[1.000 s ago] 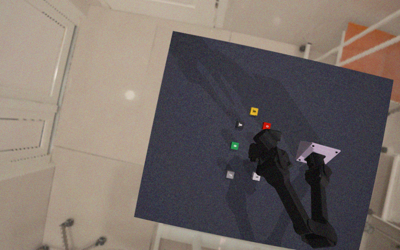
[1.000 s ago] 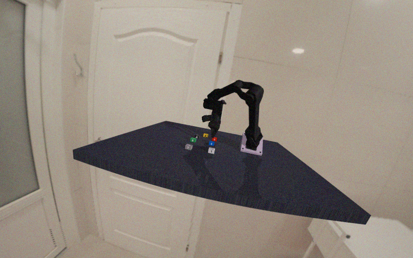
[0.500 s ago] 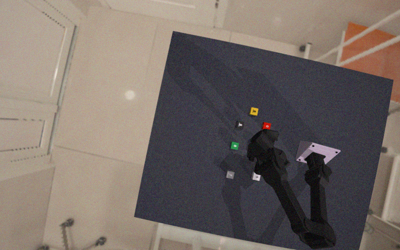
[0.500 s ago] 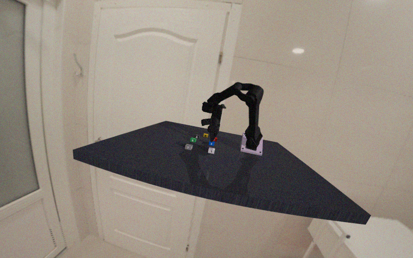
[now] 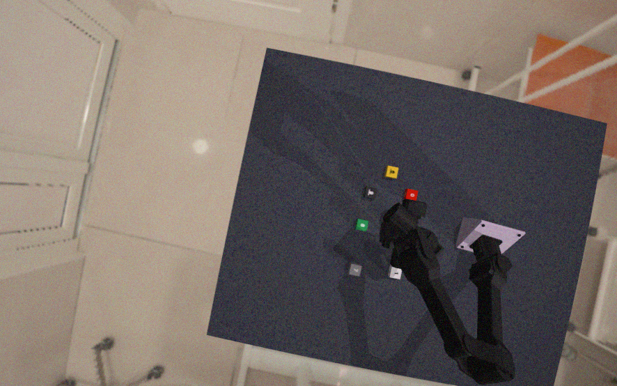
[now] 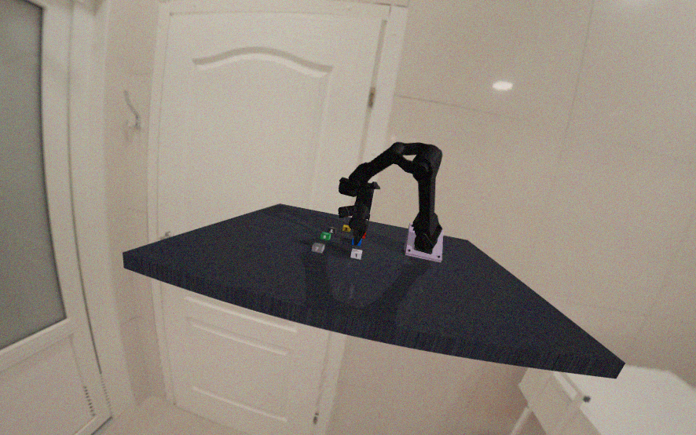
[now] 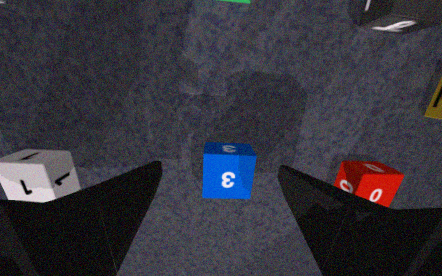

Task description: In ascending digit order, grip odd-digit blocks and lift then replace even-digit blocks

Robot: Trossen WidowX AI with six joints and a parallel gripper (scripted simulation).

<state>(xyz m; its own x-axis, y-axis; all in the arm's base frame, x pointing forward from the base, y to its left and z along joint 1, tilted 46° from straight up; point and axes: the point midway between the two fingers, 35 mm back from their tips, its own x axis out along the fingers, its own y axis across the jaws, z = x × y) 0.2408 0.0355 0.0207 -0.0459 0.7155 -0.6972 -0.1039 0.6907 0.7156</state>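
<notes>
Right now the blue block is right at my gripper tip. The rest, counted from my gripper tip: green block (110 mm ahead, 20 mm to the left); white block (20 mm behind, 120 mm to the left); red block (110 mm to the right).
</notes>
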